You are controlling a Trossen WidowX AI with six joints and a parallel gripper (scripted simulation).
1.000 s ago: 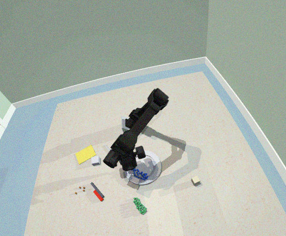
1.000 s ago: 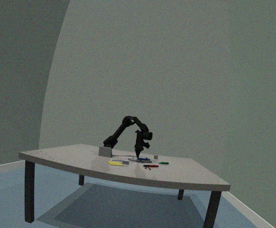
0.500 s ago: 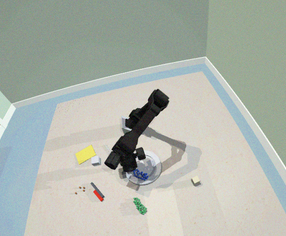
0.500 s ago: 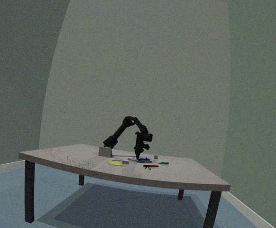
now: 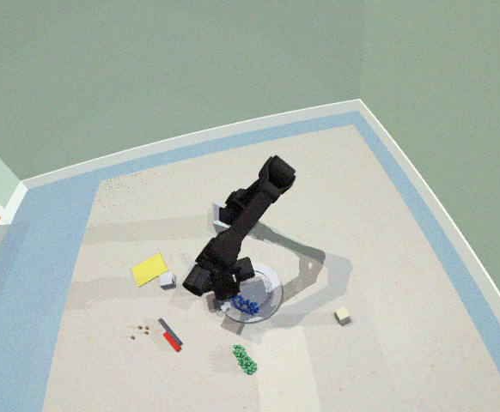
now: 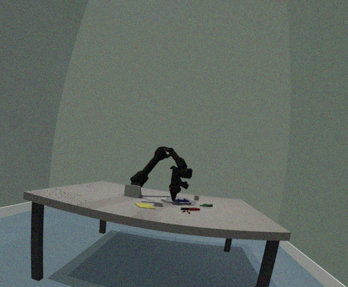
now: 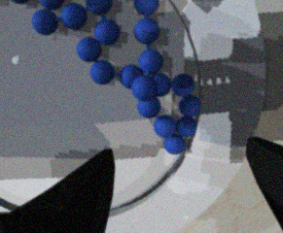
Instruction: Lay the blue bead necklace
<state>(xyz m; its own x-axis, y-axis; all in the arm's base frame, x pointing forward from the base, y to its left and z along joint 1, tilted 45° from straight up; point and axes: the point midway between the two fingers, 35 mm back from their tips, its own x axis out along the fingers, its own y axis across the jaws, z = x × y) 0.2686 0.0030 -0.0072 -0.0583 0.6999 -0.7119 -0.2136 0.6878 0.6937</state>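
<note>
Now: gripper tip 60 mm to the right of the round bead board, 10 mm short of it and 10 mm above it. Also, from my gripper tip: white cube (210 mm to the right, 50 mm behind); then grey tool (180 mm to the right, 140 mm ahead, 10 mm below); then stick (130 mm to the right, 120 mm behind, 10 mm below).
</note>
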